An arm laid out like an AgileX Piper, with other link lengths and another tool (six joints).
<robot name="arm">
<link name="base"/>
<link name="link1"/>
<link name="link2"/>
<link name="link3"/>
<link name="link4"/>
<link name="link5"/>
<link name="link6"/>
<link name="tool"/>
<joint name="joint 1" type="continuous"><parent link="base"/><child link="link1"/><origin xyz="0 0 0.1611" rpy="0 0 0"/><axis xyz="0 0 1"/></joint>
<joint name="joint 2" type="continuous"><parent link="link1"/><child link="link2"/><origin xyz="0 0 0" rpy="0 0 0"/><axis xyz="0 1 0"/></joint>
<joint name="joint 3" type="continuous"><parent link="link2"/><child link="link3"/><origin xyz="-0.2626 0 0.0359" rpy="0 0 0"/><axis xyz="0 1 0"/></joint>
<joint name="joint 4" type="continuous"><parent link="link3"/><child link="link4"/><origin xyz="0.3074 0 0.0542" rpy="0 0 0"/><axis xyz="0.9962 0 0.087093"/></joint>
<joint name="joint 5" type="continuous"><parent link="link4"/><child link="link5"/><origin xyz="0 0 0" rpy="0 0 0"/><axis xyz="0 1 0"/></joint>
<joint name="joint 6" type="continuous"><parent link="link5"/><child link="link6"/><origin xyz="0.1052 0 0.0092" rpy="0 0 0"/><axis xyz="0.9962 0 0.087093"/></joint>
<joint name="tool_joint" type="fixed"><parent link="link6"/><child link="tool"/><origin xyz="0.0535 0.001 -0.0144" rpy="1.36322 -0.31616 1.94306"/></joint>
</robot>
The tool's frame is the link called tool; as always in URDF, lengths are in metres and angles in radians. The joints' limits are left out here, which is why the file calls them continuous.
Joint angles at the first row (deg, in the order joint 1, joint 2, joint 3, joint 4, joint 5, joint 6):
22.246, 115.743, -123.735, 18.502, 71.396, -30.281
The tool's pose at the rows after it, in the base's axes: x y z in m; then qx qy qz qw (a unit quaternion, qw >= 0):
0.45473 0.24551 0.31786 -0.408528 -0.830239 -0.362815 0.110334
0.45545 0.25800 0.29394 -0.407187 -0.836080 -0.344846 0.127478
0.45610 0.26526 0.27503 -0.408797 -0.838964 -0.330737 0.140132
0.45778 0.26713 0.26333 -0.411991 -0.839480 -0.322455 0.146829
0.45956 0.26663 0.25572 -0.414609 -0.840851 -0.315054 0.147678
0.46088 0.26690 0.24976 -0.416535 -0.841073 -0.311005 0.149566
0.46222 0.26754 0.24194 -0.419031 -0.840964 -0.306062 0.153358
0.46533 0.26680 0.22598 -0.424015 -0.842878 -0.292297 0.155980
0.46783 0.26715 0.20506 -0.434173 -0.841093 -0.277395 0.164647
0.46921 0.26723 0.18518 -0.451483 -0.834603 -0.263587 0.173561
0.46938 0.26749 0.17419 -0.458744 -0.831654 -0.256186 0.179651
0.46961 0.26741 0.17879 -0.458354 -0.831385 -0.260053 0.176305
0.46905 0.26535 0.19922 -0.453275 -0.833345 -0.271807 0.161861
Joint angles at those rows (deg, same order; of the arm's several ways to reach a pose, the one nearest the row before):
23.836, 117.645, -122.858, 18.545, 71.397, -30.842
25.064, 120.288, -122.858, 18.545, 71.397, -30.977
25.751, 122.292, -122.766, 18.545, 71.394, -30.978
25.854, 123.564, -122.767, 18.545, 71.395, -30.978
25.855, 124.355, -122.771, 18.074, 71.396, -30.977
25.854, 124.998, -122.769, 17.958, 71.293, -30.978
25.855, 125.848, -122.772, 17.957, 71.209, -30.977
25.854, 127.511, -122.765, 17.197, 71.074, -30.978
25.854, 129.734, -122.769, 16.851, 70.940, -30.453
25.855, 131.838, -122.769, 16.476, 70.845, -28.889
25.854, 132.990, -122.737, 16.476, 70.828, -28.340
25.855, 132.501, -122.736, 16.402, 70.708, -28.203
25.854, 130.225, -122.636, 15.778, 70.707, -28.073

